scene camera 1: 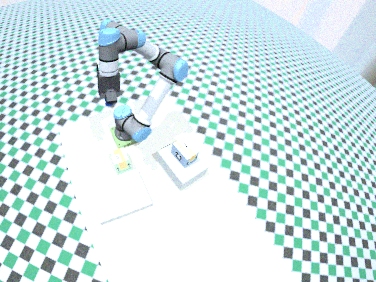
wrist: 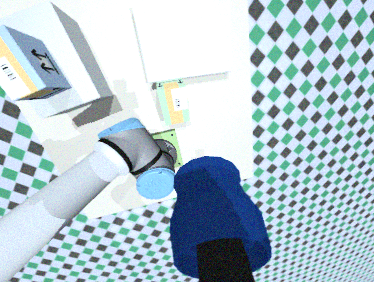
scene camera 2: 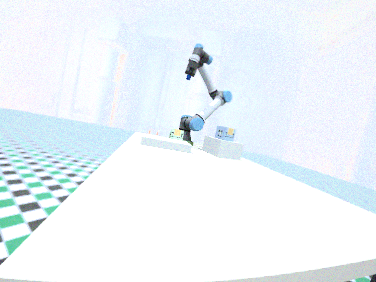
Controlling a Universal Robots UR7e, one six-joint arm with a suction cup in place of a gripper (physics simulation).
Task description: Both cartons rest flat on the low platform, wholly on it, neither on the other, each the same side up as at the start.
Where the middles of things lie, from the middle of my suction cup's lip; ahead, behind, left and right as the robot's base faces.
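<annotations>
Low white platform [wrist: 173,46]: 53 cm below my suction cup, 21 cm ahead of it, 9 cm to the right of it. Taller white block [wrist: 61,34]: far below my suction cup, far to the left of it, a fair way ahead of it.
</annotations>
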